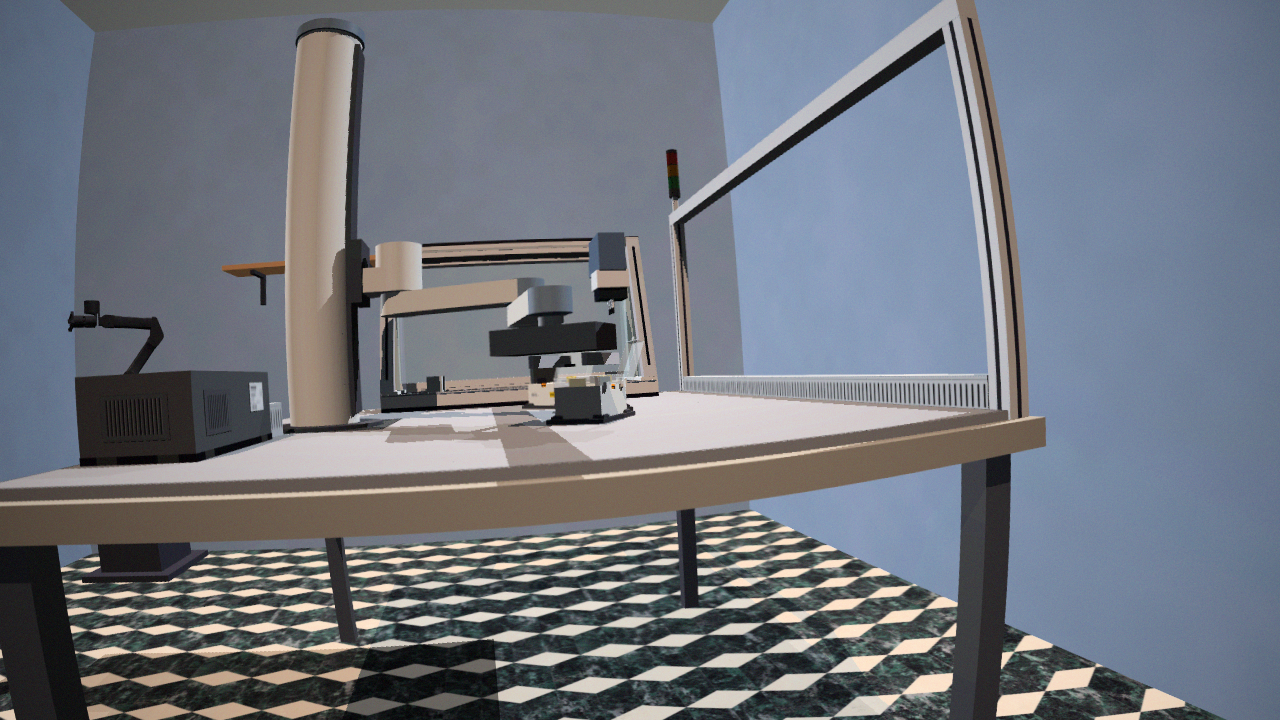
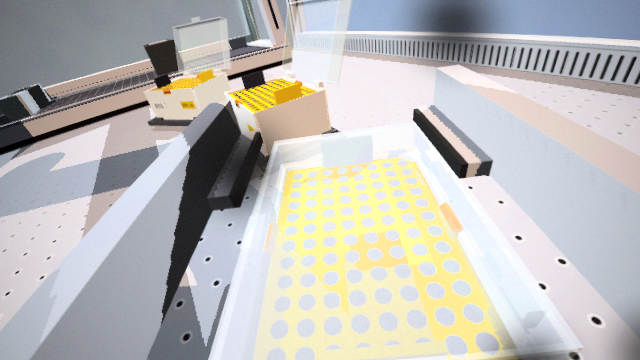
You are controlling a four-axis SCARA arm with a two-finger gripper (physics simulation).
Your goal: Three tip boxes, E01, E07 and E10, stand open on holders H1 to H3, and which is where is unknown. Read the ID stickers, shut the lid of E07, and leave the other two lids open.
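Places are measured from the arm's base along level axes (x left, y up, z ahead), in millimetres.
Where they show: gripper, fingertip midpoint: (image 2: 333, 107).
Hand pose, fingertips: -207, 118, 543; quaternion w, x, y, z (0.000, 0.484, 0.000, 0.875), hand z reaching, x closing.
Each offset is from my fingertips to the top centre of the thing, as dx, dy, dz. "spot": to the spot under its first point. Level surfaces: height alone.
The nearest tip box @(-23, -28, -11) (image 2: 370, 230) lies below my gripper (image 2: 333, 107) (image 1: 572, 362); its clear lid lies down over the yellow tip rack. My gripper is shut and holds nothing; its finger pads show left and right of the box's far end, a gap apart. The middle tip box @(spot: +156, -63, +52) (image 2: 295, 117) has its clear lid @(spot: +208, -8, +124) (image 2: 317, 45) raised. The farthest tip box @(spot: +431, -74, -60) (image 2: 167, 107) also has its clear lid @(+481, +48, +39) (image 2: 202, 42) raised. The yellow sticker @(spot: +387, -72, -29) (image 2: 188, 105) on the farthest box is too small to read. The middle box's sticker is mostly hidden by the left finger; the nearest box's does not show.
The robot column (image 1: 317, 223) stands on the table @(dy -105) (image 1: 760, 429), right of a dark cabinet @(spot: -344, -44, -662) (image 1: 134, 416). A dark block @(spot: +722, -18, -22) (image 2: 161, 57) stands behind the farthest box. A slotted strip @(spot: +252, -88, +461) (image 2: 450, 52) runs along the table's far edge, and a window frame (image 1: 989, 223) rises at the right.
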